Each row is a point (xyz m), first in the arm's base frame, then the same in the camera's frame.
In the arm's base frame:
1: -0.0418 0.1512 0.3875
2: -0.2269 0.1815 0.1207
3: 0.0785 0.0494 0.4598
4: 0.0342 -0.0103 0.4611
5: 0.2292 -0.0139 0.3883
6: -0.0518 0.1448 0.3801
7: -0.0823 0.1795 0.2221
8: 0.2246 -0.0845 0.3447
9: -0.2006 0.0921 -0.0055
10: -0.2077 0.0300 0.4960
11: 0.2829 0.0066 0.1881
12: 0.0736 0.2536 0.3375
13: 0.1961 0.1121 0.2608
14: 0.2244 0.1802 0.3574
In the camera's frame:
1: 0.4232 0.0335 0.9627
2: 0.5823 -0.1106 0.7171
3: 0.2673 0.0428 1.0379
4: 0.2338 0.0684 0.9767
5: 0.1599 -0.0898 1.0899
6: 0.4233 0.0322 0.9488
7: 0.4979 -0.0924 0.8712
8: 0.1084 -0.1222 1.0334
9: 0.5169 -0.2291 0.6380
10: 0.3677 0.2147 0.8283
11: 0.1935 -0.2916 1.0505
12: 0.4727 -0.0712 1.0762
13: 0.3099 -0.1910 1.0674
14: 0.3386 -0.1238 1.1645

